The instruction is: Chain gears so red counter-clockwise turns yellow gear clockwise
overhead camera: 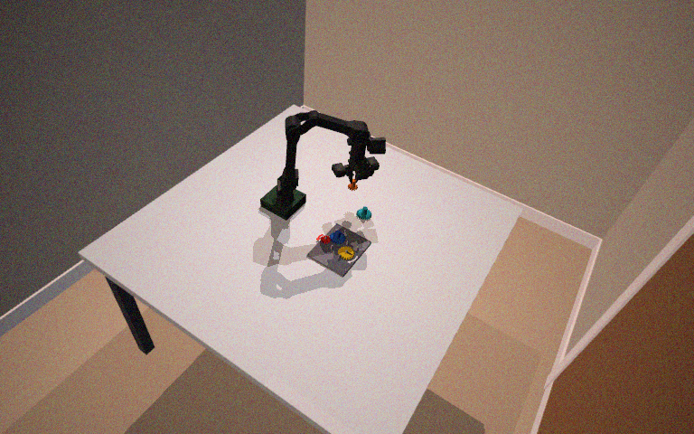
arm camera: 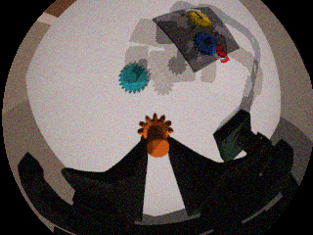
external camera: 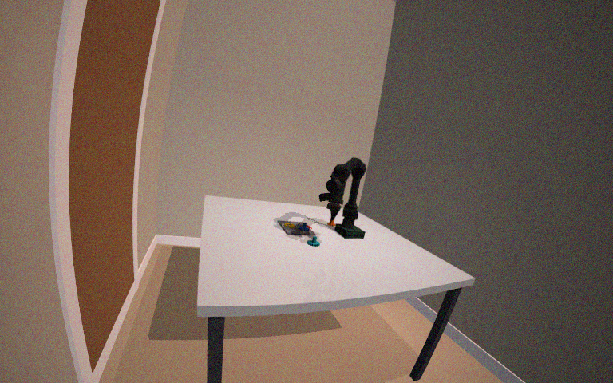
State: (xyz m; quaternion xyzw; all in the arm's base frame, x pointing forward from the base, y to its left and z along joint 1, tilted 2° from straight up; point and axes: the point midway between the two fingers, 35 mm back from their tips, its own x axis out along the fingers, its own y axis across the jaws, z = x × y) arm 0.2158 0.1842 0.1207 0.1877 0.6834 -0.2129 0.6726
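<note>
Now: gripper tip 7 cm short of the blue gear, 19 cm to the left of it and 11 cm above it. Round my gripper tip: orange gear 1 cm below; then red gear 4 cm ahead, 23 cm to the right, 12 cm below; then teal gear 7 cm ahead, 12 cm below.
</note>
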